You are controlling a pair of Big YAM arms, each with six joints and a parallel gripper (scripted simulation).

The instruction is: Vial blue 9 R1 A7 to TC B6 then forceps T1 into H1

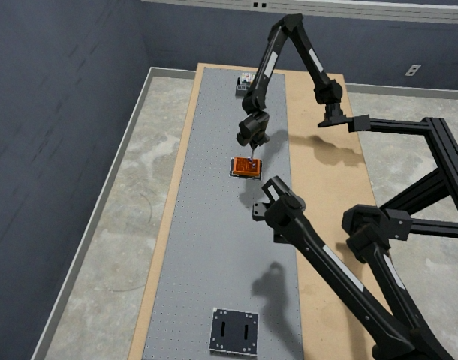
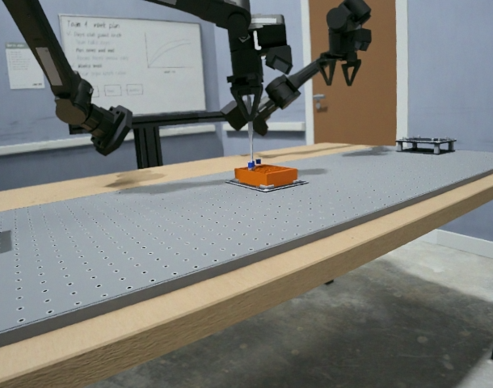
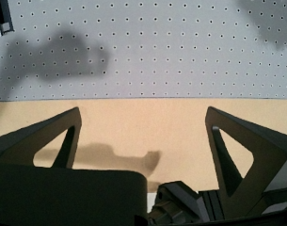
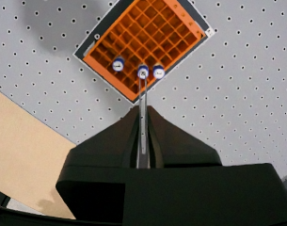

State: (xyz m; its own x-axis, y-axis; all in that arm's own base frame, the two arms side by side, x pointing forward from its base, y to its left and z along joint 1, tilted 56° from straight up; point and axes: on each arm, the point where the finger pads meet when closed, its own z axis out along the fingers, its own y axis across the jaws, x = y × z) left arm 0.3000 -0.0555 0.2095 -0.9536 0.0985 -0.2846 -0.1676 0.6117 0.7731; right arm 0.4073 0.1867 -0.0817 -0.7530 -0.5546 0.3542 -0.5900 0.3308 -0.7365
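My right gripper is now 2 cm short of the orange tube carrier, 2 cm to the right of it and 13 cm above it. Round my right hand: grey holder H1 (1 cm ahead, 55 cm to the right, 14 cm below).
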